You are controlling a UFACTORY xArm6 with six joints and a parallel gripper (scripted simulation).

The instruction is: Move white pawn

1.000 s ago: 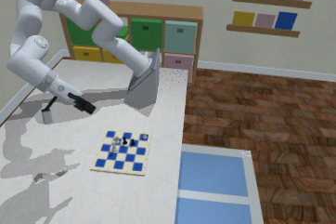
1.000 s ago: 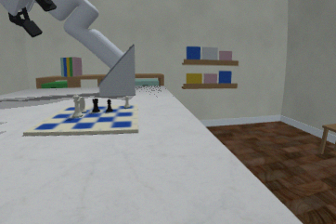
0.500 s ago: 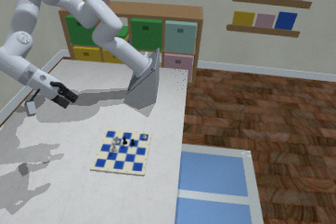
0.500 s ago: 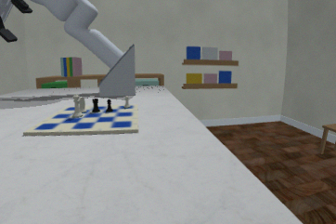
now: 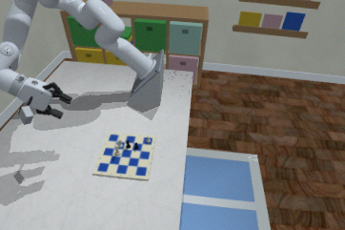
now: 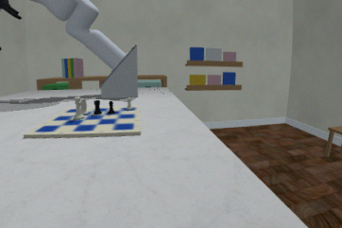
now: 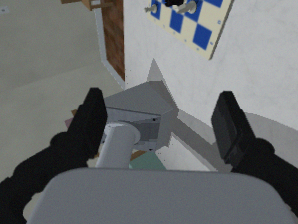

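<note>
Now: hand 100 mm past the white pawn, 290 mm to the right of it and 200 mm above it. From my hand the other things lie so: blue-and-cream chessboard (10 mm behind, 220 mm to the left, 220 mm below).
</note>
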